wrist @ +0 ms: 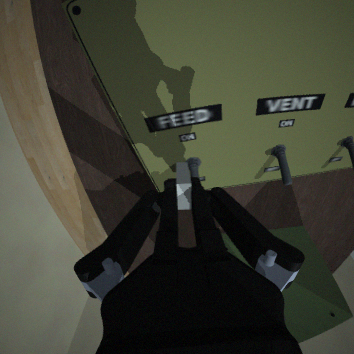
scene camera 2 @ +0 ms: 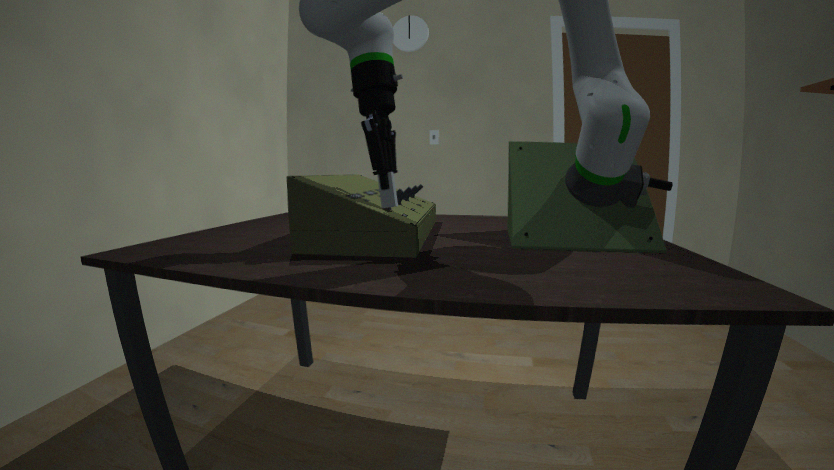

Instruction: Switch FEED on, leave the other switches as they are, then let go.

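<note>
The sloped yellow-green switch box stands on the table. In the wrist view, the FEED switch is a grey lever below its FEED label and small ON mark; its lower part is partly hidden by my fingers. The VENT switch is to its right, its lever pointing down the view, away from its ON mark. Part of a third switch shows at the right edge. My gripper is shut and empty, its tips low at the panel, close beside the FEED lever. Contact cannot be told.
A green slanted panel stands on the dark table to the right of the box in the scene view. A second grey arm hangs in front of that panel. More dark levers stick up beyond my fingers.
</note>
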